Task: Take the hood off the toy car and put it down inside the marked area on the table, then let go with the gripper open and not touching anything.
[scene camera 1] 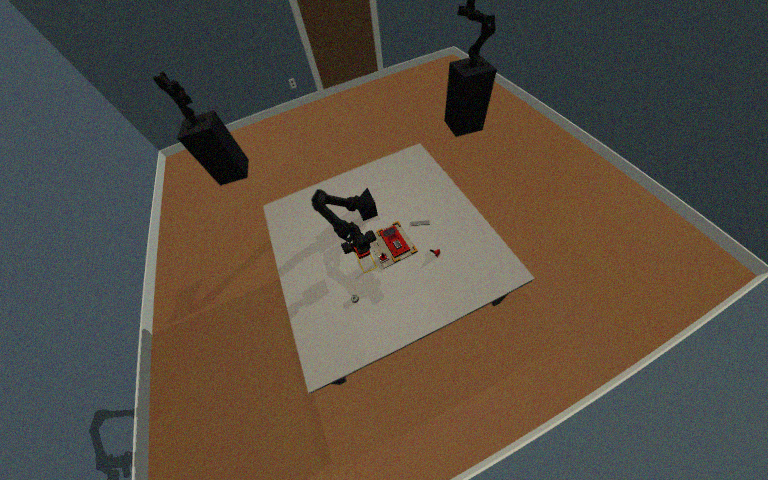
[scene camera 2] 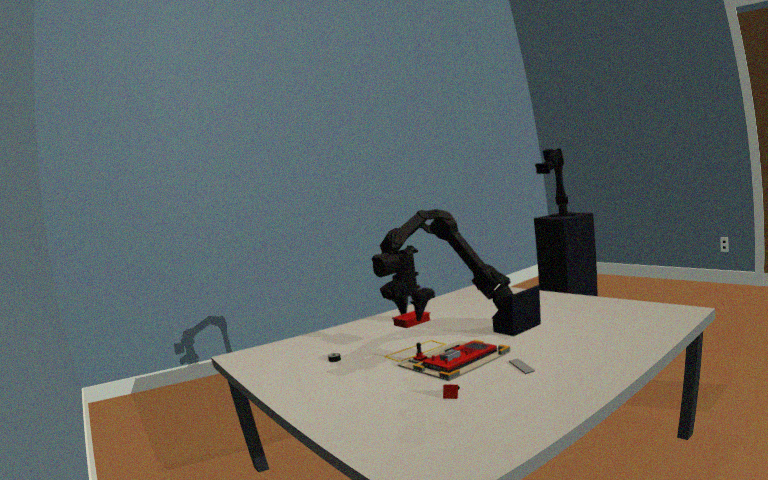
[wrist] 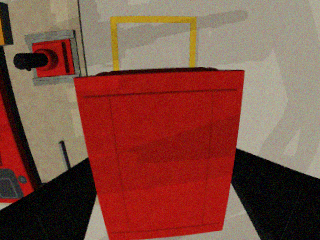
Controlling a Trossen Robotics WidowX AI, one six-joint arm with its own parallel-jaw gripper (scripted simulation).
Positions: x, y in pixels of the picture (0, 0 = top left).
my gripper: holds a hood (wrist: 161, 142)
